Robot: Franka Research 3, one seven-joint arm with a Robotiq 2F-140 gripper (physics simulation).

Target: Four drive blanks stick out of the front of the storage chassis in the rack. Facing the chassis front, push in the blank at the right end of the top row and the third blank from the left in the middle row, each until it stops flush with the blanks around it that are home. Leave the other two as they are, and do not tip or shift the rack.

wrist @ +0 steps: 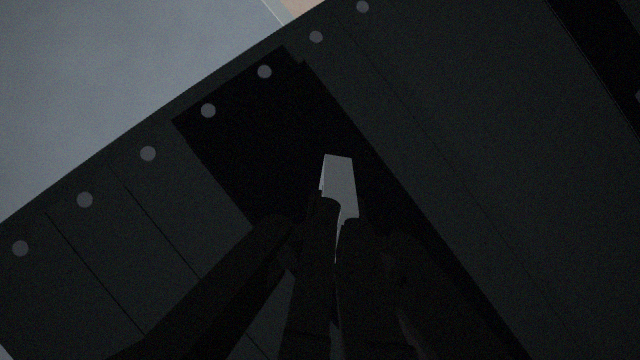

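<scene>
My gripper (334, 177) is shut and empty, with its pale grey fingertips together near the middle of the wrist view. They show against a black band in the dark front of the rack (460, 105), which crosses the view at a slant. Whether the fingertips touch anything is too dark to tell. The band may be the chassis front, but no single drive blank can be made out in it. The dark fingers and linkage hide the lower middle of the view.
Dark panels with thin seams lie on both sides of the band. A row of round grey studs (148, 153) runs along the rack's edge. Another black opening (595, 50) shows at the upper right. A blue-grey surface (100, 75) lies beyond the edge at the upper left.
</scene>
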